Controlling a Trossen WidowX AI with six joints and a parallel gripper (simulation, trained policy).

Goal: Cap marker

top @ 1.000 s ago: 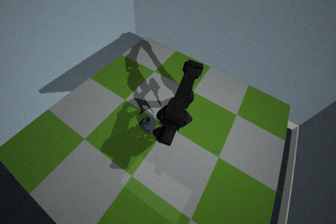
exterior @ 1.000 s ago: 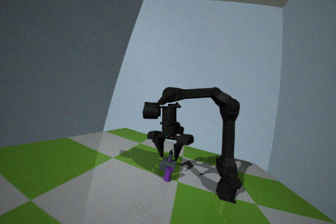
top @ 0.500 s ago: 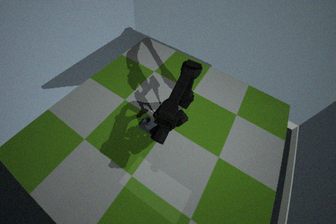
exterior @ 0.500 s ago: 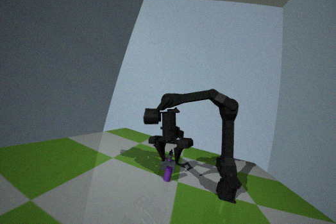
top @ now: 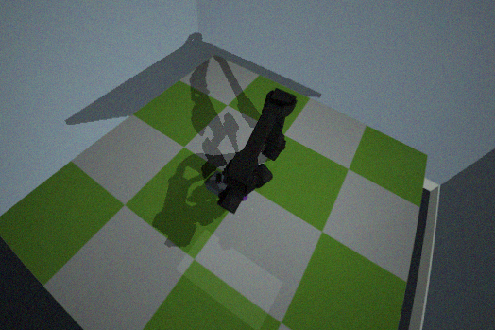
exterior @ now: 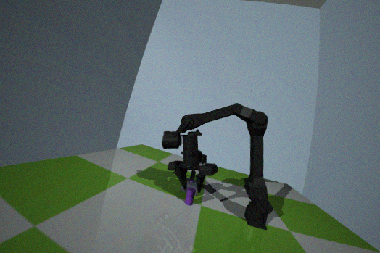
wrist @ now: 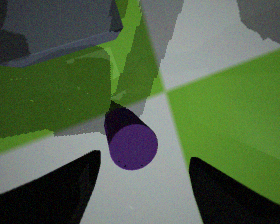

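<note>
Right now the purple cap is 3 cm below my gripper tip and 1 cm to the right of it. The rest, counted from my gripper tip: grey holder block 11 cm to the right, 3 cm below, 2 cm ahead.
</note>
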